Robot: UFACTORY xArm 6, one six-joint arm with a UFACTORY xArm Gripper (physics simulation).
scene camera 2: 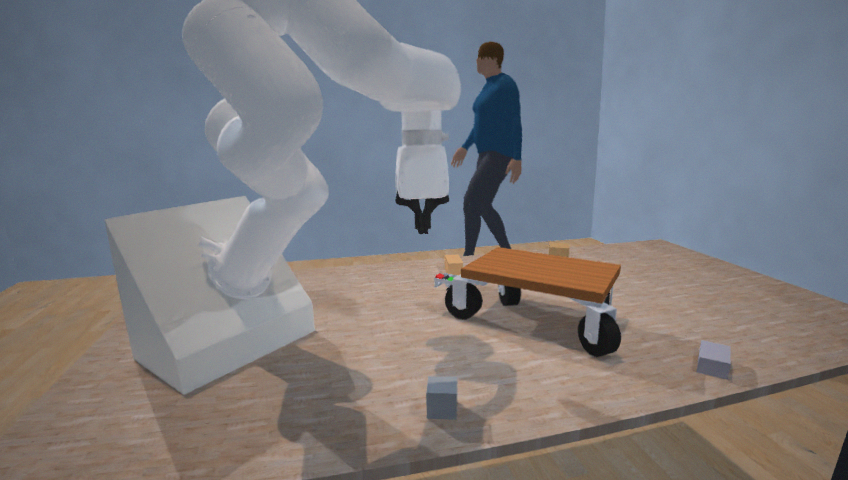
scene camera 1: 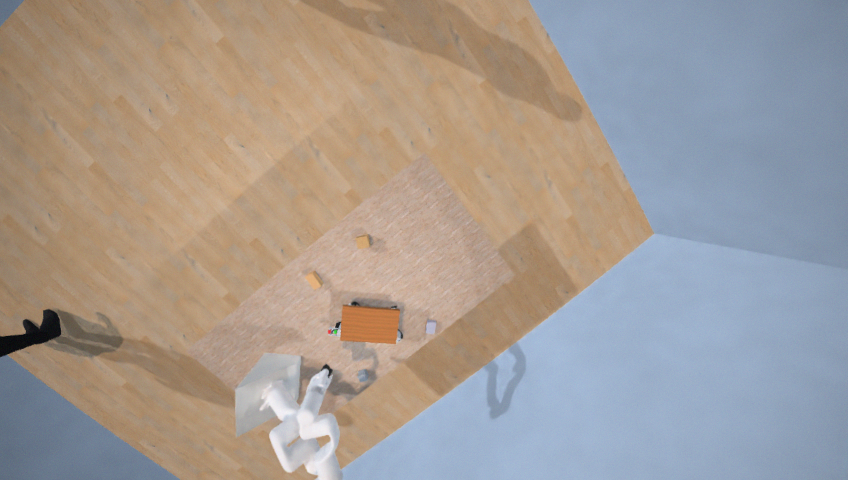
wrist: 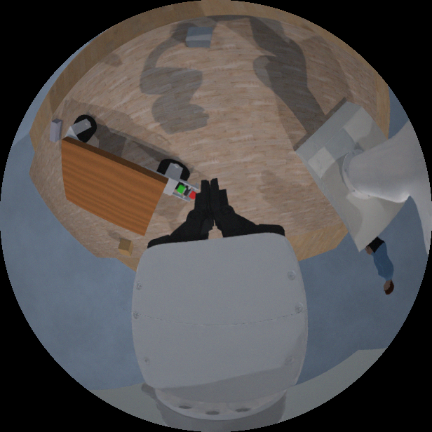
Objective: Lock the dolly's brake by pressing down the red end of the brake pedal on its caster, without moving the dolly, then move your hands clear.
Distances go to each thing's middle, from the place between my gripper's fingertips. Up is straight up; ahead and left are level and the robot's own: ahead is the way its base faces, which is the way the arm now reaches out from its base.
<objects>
The dolly [scene camera 2: 586, 282] is 24 cm ahead of my hand, 6 cm to the right of it and 16 cm below it.
</objects>
